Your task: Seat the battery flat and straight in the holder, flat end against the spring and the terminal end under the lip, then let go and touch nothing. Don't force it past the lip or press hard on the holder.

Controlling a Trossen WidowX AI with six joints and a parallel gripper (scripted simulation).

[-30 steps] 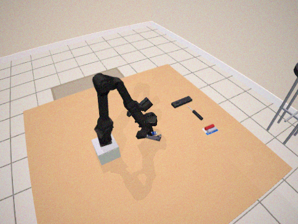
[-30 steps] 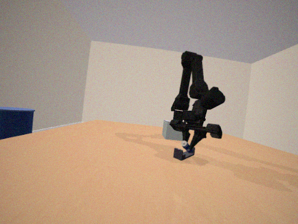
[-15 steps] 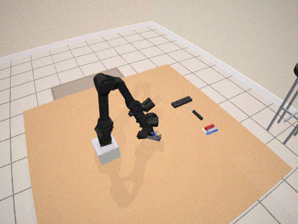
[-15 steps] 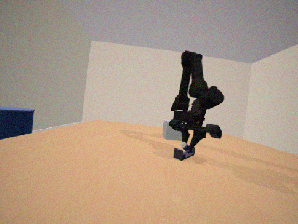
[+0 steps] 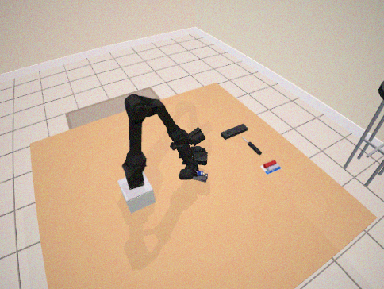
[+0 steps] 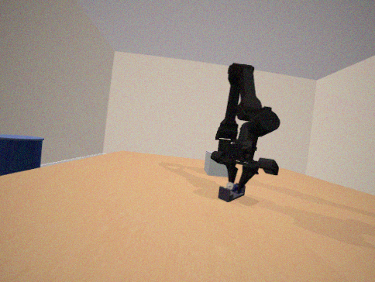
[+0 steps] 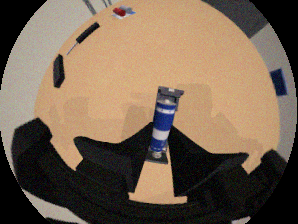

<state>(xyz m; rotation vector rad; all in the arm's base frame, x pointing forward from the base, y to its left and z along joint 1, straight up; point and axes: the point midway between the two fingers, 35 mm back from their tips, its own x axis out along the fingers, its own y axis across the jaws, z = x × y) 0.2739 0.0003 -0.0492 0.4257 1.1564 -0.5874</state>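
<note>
My gripper tip is now 1 cm below the battery. Round my gripper tip: black screwdriver 35 cm ahead, 8 cm to the left, 1 cm below; then black flat bar 32 cm ahead, 21 cm to the left.
</note>
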